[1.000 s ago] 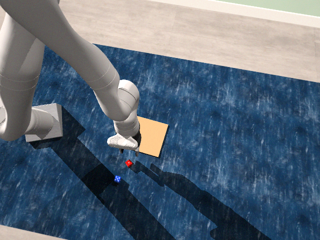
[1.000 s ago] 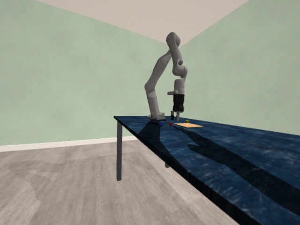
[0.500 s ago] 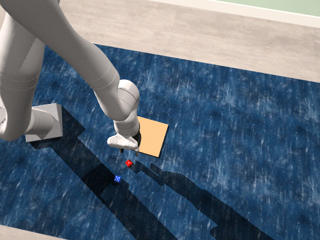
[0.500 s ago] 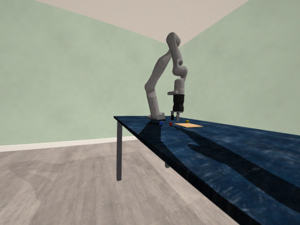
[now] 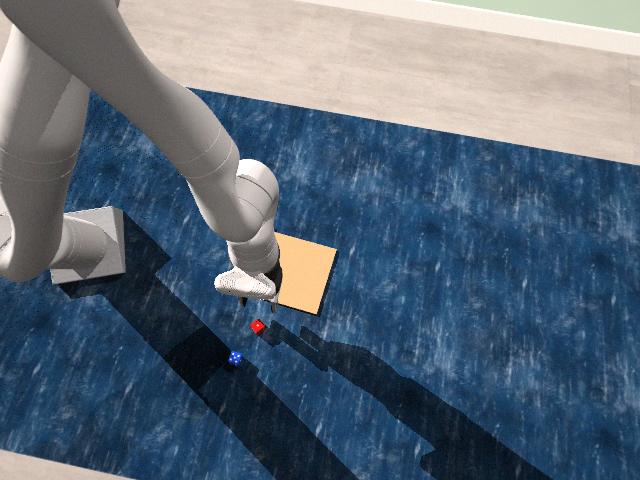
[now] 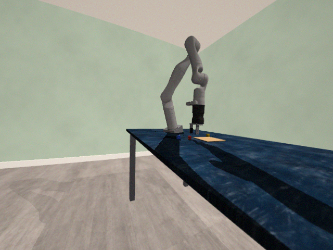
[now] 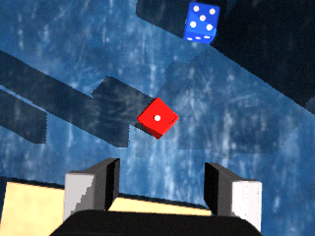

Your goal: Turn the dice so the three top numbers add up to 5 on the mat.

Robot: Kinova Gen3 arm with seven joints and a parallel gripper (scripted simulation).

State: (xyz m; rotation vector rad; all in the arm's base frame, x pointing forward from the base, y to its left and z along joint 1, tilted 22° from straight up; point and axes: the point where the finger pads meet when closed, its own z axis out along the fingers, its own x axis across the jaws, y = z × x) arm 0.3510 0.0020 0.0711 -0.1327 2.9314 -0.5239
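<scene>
Right now the red die is 40 mm to the right of my hand, 40 mm below it and 10 mm ahead of it. Also, from my hand: blue die 100 mm to the right, 40 mm below, 20 mm behind; tan mat 90 mm to the left, 50 mm below, 40 mm ahead; yellow die 170 mm to the left, 60 mm behind, 40 mm below.
</scene>
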